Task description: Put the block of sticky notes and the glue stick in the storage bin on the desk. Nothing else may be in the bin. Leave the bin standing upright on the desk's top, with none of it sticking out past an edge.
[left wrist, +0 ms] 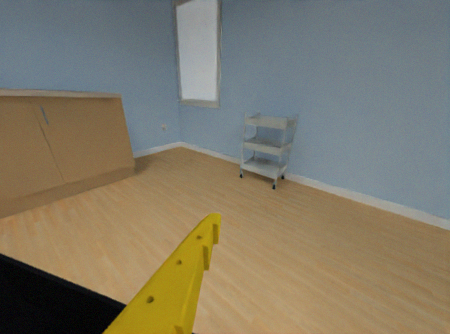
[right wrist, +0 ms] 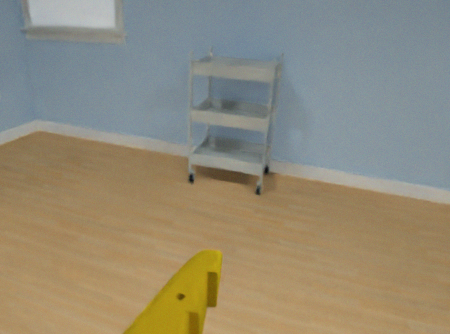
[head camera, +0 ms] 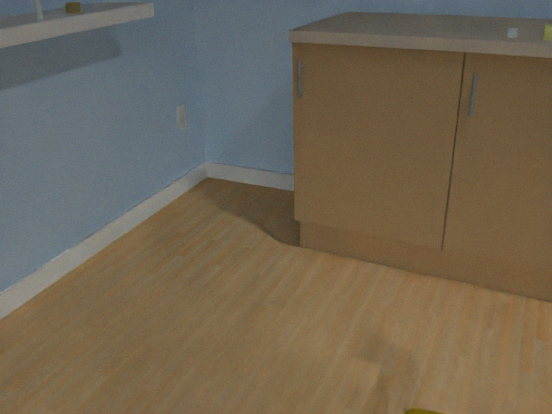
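A pale yellow block, cut off by the right edge of the head view, is on the counter top; I cannot tell whether it is the sticky notes. A thin white upright thing on the wall shelf is cut off at the top; I cannot tell whether it is the glue stick. The storage bin and desk do not show in these views. My left gripper shows one notched jaw, so it is fully open, and it is over the floor. My right gripper also shows one notched jaw, fully open and empty.
The wooden counter cabinet has a small pale block on top. A short brown-yellow thing is on the wall shelf. A three-tier cart stands by a wall.
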